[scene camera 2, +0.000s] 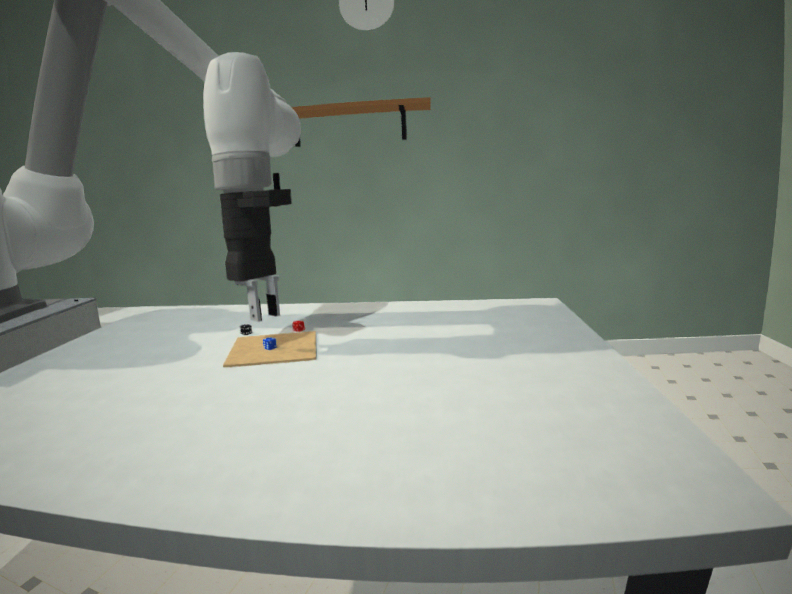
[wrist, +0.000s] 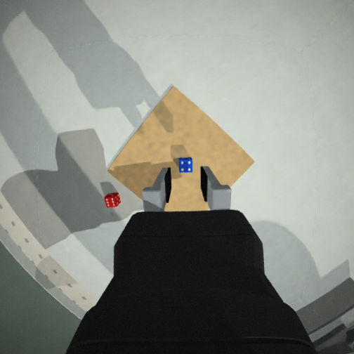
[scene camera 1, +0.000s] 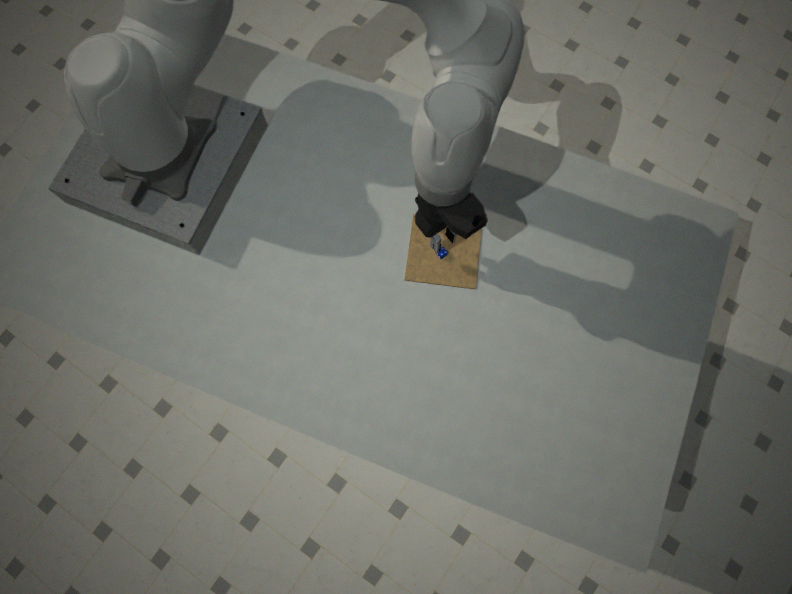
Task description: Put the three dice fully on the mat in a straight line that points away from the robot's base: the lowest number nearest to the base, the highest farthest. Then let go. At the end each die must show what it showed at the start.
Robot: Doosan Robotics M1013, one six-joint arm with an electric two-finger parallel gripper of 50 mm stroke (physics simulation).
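Frame: origin at the arm's base, x ahead, y left, z up, level; metres.
Seen in the pictures: gripper, fingertip midpoint: (scene camera 2: 265, 317) (scene camera 1: 442, 243); arm's base, link origin: (scene camera 1: 159, 150).
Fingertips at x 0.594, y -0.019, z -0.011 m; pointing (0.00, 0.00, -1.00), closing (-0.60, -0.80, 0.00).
Offsets run from my fingertips to a thing's top centre. Level surfaces: height alone.
The blue die @(dx +0.003, dy -0.003, dz -0.035 m) (scene camera 1: 442, 253) (scene camera 2: 269, 343) (wrist: 185, 165) lies near the middle of the tan square mat @(dx +0.006, dy +0.005, dz -0.051 m) (scene camera 1: 447, 276) (scene camera 2: 297, 354) (wrist: 220, 145), four pips up. The red die @(dx +0.028, dy +0.108, dz -0.038 m) (scene camera 2: 298, 326) (wrist: 112, 200) lies off the mat; its top number is hard to tell. The black die @(dx -0.070, dy +0.095, dz -0.038 m) (scene camera 2: 245, 329) is off the mat on the side near the base; its number is too small to read. My gripper (scene camera 1: 443, 243) (scene camera 2: 264, 316) (wrist: 185, 177) is open and empty, above the mat and the blue die. The red and black dice are hidden in scene camera 1, the black one also in the wrist view.
The white table @(dz -0.055 m) (scene camera 1: 358, 358) (scene camera 2: 447, 434) (wrist: 280, 90) carries the mat. The robot's base plate (scene camera 1: 163, 220) (scene camera 2: 70, 320) stands at the left in the scene views. Arm shadows lie over part of the table and mat.
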